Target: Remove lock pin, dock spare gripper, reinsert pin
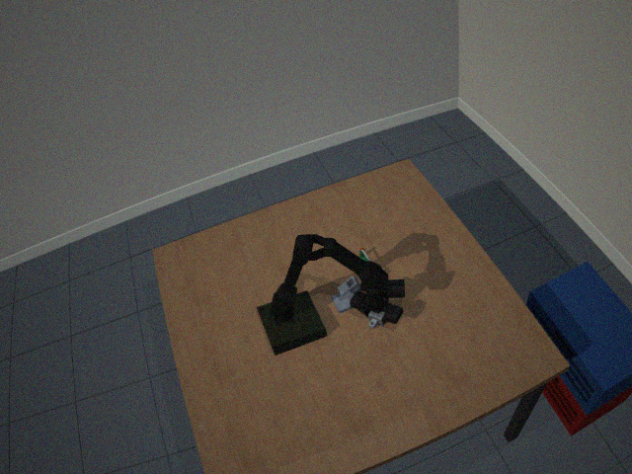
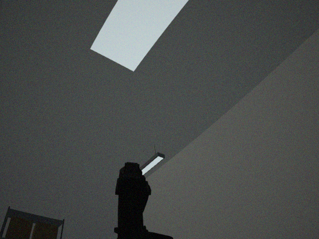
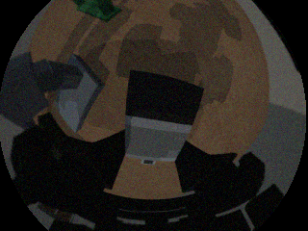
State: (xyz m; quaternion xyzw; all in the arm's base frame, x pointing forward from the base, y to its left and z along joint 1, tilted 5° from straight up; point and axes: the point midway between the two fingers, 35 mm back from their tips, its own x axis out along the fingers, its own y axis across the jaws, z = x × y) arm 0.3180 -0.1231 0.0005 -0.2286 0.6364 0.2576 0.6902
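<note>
Right now the grey mount is 13 cm to the left of my gripper tip, 5 cm behind it and 4 cm above it. Round my gripper tip: spare gripper: 2 cm above, 1 cm to the left, 1 cm ahead; green pin cradle: 25 cm to the left, 7 cm ahead, 2 cm above.
</note>
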